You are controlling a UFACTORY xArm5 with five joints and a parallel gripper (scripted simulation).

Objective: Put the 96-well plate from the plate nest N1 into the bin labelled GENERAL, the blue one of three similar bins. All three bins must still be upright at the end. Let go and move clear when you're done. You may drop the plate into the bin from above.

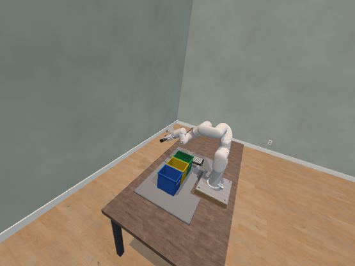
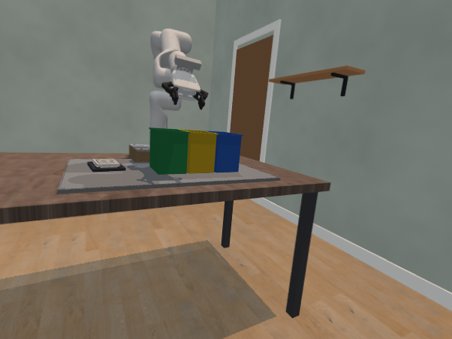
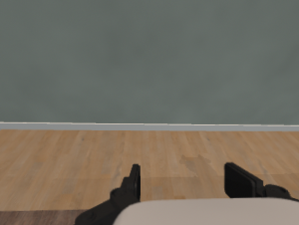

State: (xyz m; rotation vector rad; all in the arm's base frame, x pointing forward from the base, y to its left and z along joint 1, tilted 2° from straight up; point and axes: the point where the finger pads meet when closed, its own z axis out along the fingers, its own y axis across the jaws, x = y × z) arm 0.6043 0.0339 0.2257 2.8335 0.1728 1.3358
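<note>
The white 96-well plate lies 30 cm behind my hand, 28 cm to the right of it and 27 cm below it. Also, from my hand: blue bin 29 cm behind, 23 cm to the left, 20 cm below; yellow bin 27 cm behind, 10 cm to the left, 20 cm below; green bin 25 cm behind, 3 cm to the right, 20 cm below.
</note>
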